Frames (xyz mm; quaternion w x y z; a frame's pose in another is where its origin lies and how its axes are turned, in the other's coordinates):
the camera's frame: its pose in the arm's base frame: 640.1 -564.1 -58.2 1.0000 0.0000 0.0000 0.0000
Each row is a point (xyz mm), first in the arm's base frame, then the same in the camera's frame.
Working: the arm's base frame: its pose in the camera's frame: -640.1 564.1 58.2 1.0000 0.0000 0.0000 0.0000

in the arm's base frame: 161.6 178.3 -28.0
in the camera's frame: -478.5 742.4 30.2
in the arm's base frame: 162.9 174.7 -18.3
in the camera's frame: -477.2 738.8 39.9
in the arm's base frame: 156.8 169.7 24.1
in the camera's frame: -483.3 733.8 82.3
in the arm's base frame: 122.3 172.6 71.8
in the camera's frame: -517.8 736.7 130.0
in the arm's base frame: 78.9 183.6 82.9
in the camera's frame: -561.2 747.7 141.1
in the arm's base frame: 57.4 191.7 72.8
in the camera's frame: -582.7 755.8 131.0
